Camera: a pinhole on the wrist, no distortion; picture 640 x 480 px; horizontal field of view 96.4 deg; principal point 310.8 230.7 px. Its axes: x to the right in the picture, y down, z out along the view. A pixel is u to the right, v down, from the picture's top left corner.
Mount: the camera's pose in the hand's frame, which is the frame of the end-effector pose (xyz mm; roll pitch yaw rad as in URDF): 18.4 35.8 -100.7 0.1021 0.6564 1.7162
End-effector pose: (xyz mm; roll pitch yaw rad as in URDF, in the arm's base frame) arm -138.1 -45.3 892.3 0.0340 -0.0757 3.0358
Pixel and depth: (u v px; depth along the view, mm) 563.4 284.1 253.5
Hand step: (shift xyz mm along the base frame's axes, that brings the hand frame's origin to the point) 10.5 -367.4 -25.1
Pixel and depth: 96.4 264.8 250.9
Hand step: -0.7 -33.2 215.8
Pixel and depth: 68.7 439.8 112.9
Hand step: 52.5 -27.5 50.0
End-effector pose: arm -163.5 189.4 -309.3 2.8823 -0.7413 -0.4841
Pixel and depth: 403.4 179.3 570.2
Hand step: -151.8 -575.7 11.5
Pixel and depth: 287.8 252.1 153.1
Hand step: -52.2 -111.2 9.4
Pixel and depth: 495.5 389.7 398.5
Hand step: -393.6 -321.7 -117.7
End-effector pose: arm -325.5 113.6 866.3 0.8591 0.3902 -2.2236
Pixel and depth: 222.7 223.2 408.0
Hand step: -185.5 -76.3 293.2
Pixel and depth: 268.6 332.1 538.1
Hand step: -104.9 34.8 495.2
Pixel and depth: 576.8 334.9 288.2
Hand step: 227.5 -183.9 316.0
